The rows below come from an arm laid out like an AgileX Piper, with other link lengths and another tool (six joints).
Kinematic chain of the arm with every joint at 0, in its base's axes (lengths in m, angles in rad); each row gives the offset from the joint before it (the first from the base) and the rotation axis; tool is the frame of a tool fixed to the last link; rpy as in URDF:
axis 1: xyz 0 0 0.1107 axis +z
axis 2: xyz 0 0 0 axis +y
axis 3: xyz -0.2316 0 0.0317 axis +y
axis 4: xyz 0.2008 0 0.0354 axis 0.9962 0 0.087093
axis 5: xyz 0 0 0 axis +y
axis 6: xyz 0.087 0 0.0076 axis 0.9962 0 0.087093
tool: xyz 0.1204 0 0.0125 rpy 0.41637 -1.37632 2.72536
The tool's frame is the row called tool.
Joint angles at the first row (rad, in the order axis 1, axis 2, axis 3, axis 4, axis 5, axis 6):
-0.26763 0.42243 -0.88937 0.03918 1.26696 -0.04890
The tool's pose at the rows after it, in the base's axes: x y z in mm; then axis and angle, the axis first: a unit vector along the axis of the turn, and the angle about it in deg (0 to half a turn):
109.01 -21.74 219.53 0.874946 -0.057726 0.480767 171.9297
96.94 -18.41 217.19 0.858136 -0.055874 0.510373 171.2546
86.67 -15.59 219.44 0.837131 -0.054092 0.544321 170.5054
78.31 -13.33 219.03 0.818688 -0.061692 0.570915 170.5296
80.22 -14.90 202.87 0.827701 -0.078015 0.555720 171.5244
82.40 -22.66 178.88 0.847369 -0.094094 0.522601 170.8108
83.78 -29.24 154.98 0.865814 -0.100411 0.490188 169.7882
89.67 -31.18 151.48 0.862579 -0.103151 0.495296 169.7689
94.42 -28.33 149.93 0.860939 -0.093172 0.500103 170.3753
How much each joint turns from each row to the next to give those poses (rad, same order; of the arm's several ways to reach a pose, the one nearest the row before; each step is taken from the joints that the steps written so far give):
0.00007 -0.11342 0.04685 -0.00006 0.00368 0.00252
-0.00010 -0.11734 0.04231 0.00009 0.00599 0.00061
-0.00001 -0.10571 0.02246 0.00000 0.00246 0.00171
-0.00002 -0.09029 0.02278 0.00002 0.00426 0.02242
0.00006 -0.01784 0.05621 -0.00476 0.00009 0.03319
-0.00006 0.00028 0.07561 -0.03442 0.00003 0.02279
0.00008 0.00002 0.07885 -0.03007 -0.00696 0.00475
0.00005 -0.00003 0.03583 -0.00204 -0.04731 0.00802
-0.00008 0.00000 0.02016 0.02019 -0.02992 -0.01907

